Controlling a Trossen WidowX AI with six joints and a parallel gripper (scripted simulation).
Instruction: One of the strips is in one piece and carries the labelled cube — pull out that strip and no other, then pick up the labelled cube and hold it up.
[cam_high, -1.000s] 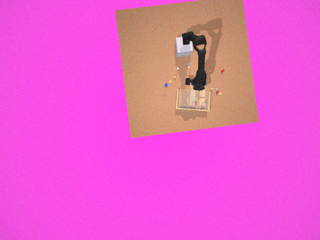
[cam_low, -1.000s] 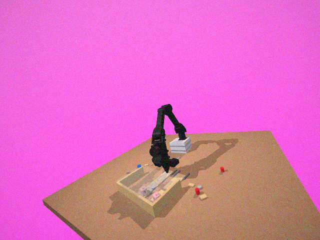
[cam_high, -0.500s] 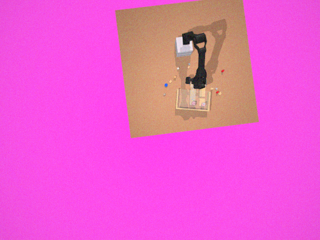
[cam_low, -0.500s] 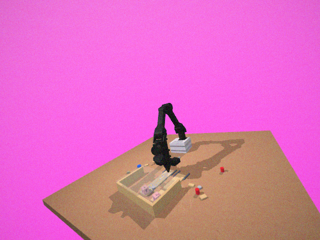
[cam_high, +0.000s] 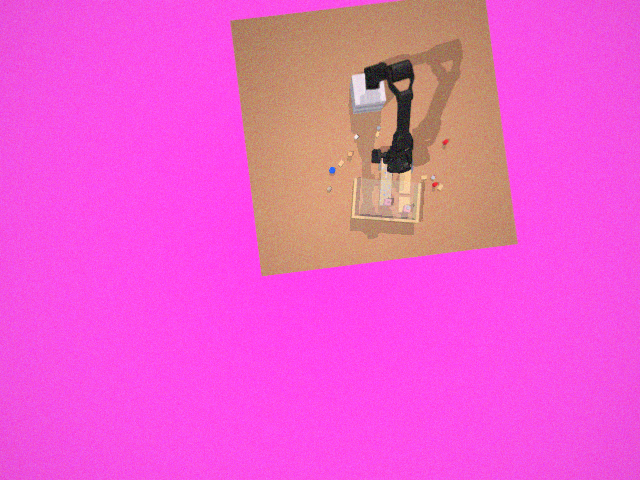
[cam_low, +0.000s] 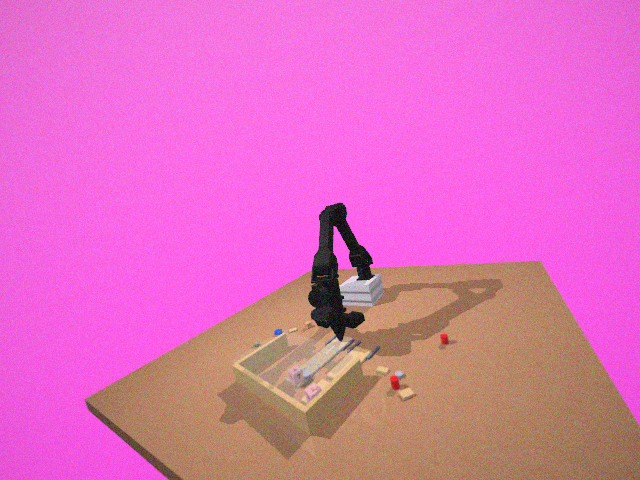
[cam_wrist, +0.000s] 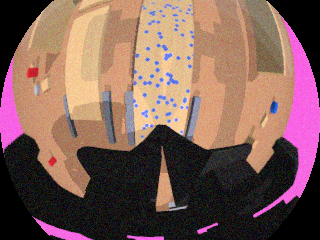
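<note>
The plain tan strip lies 90 mm to the left of my gripper tip and 90 mm ahead of it.
</note>
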